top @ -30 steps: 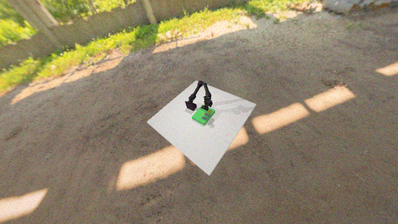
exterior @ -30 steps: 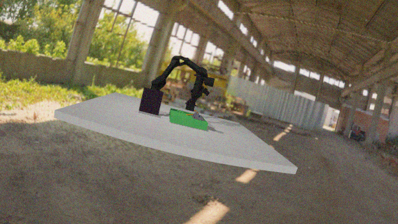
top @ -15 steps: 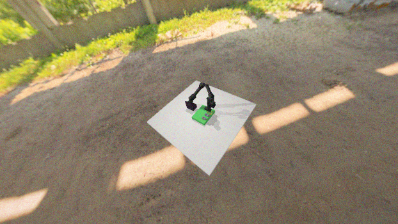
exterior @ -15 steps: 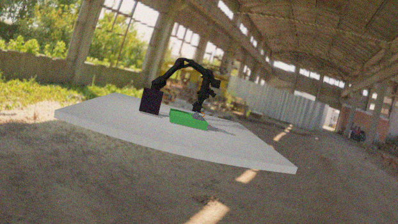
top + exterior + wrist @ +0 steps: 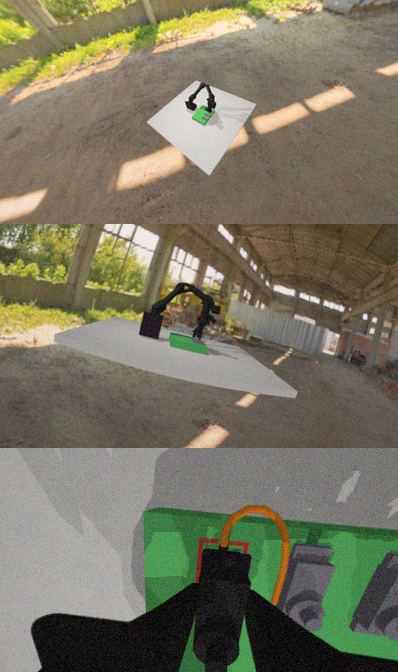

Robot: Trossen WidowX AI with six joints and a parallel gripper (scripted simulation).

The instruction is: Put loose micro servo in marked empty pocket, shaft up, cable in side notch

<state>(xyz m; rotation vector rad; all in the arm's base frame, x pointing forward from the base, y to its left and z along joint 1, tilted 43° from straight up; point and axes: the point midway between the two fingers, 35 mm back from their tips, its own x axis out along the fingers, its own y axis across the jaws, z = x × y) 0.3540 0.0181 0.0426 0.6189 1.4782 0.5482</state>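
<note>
My gripper tip is now 13 cm past the green deck, 7 cm to the left of it and 8 cm above it.
</note>
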